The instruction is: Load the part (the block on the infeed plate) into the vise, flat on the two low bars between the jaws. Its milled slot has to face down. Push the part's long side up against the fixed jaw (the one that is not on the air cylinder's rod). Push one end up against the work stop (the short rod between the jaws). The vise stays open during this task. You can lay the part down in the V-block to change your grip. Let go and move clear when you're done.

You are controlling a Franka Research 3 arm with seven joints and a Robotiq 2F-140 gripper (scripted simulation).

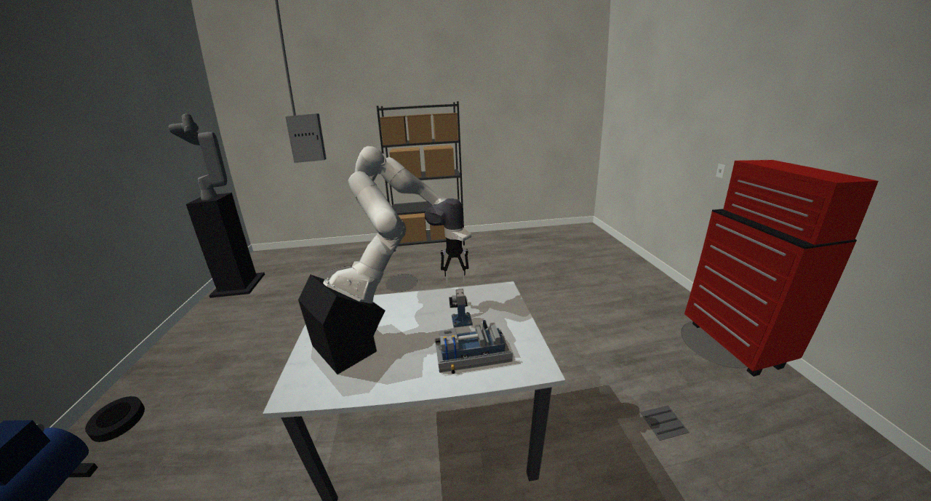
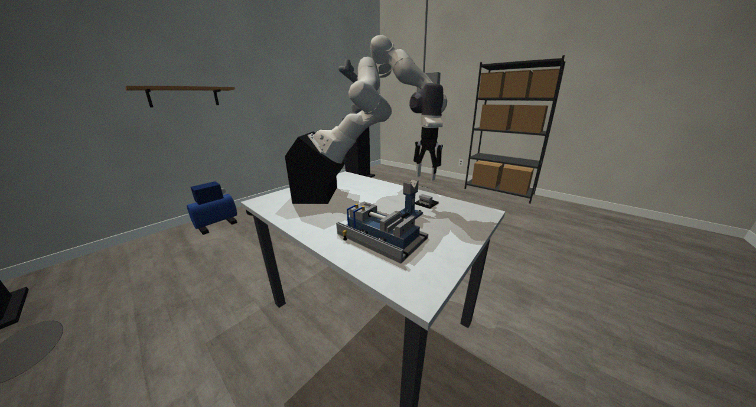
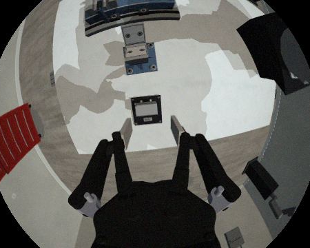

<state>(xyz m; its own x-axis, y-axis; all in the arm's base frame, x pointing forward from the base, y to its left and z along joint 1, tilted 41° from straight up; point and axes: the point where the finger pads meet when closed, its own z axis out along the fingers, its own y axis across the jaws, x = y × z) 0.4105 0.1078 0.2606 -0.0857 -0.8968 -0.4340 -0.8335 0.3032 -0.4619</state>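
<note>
The part lies 14 cm below my hand, 1 cm to the right of it and 1 cm ahead of it. Round my hand: black infeed plate: 16 cm below, 1 cm to the left, 1 cm ahead.
</note>
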